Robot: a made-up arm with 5 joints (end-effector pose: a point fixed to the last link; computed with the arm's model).
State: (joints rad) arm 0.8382 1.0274 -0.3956 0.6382 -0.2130
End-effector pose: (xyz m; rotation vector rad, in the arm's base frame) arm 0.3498 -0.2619 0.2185 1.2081 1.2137 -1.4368
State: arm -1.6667 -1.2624 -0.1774 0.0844 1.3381
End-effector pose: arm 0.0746 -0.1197 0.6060 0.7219 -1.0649 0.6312
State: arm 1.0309 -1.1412 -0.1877 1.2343 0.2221
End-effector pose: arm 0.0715 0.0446 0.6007 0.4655 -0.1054 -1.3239
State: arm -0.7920 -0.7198 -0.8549 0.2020 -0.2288
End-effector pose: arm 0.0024 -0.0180 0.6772 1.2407 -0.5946 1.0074
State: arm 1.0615 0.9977 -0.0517 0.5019 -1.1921
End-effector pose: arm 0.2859 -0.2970 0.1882 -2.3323 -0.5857 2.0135
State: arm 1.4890 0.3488 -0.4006 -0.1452 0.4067
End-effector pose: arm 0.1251 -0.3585 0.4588 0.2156 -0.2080 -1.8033
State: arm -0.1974 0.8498 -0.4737 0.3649 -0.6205
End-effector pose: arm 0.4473 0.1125 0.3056 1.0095 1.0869 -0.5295
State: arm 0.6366 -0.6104 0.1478 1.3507 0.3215
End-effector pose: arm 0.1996 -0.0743 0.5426 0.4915 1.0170 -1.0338
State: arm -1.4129 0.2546 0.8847 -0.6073 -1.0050
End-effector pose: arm 0.0510 0.2189 0.3145 0.6533 1.6218 0.4398
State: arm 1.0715 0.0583 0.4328 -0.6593 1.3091
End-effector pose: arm 0.2004 -0.2504 0.4000 -0.6682 0.2160 -1.4877
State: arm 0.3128 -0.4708 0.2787 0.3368 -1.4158
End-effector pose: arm 0.2695 -0.0274 0.5544 2.1066 0.2377 -0.4120
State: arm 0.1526 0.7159 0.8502 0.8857 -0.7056
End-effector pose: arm 0.2598 0.0076 0.1994 0.5282 2.3378 -1.8646
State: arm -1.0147 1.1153 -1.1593 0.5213 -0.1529
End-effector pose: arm 0.2540 0.3659 0.3248 0.2594 0.9814 0.4511
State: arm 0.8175 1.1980 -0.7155 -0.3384 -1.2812
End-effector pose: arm 0.3837 -0.2758 0.2551 2.0268 -0.2583 -0.7673
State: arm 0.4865 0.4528 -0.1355 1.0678 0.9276
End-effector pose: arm 0.3685 -0.1595 0.3614 -0.1486 1.5495 -0.5111
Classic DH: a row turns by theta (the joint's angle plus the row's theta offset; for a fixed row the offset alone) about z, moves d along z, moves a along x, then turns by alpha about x. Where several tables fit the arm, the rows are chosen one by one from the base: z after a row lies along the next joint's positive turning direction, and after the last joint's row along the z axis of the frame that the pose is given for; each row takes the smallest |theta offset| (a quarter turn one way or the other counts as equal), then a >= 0, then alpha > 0; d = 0 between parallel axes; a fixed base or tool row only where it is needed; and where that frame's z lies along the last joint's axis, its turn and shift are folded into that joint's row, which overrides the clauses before.
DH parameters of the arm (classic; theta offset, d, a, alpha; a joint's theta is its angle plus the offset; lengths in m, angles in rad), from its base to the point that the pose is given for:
base (fixed): -0.2311 0 0.0699 3.1416
joint 1: -0.2311 -0.298 0.029 1.5708
joint 2: -1.2793 0 0.1984 0
joint 3: 1.324 0 0.1792 0
joint 4: 1.5261 0.024 -0.026 -1.5708
joint 5: 0.9057 -0.0233 0.0028 -1.7138
tool (fixed): 1.201 -0.0299 0 0

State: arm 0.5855 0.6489 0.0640 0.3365 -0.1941
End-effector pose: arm 0.3701 -0.1628 0.2776 0.9969 1.0902 -1.1848
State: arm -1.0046 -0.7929 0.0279 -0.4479 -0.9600
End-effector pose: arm 0.0505 0.0565 0.6167 1.6532 0.2199 1.5472
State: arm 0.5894 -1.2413 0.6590 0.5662 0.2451
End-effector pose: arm 0.1204 -0.0107 0.5033 0.4456 0.0812 -0.9100
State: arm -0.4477 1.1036 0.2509 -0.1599 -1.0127
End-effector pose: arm 0.3030 0.1564 0.1481 1.0127 1.5128 -0.8389
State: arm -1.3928 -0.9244 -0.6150 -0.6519 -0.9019
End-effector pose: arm -0.0032 -0.1095 0.6387 2.0166 -0.5364 2.3393
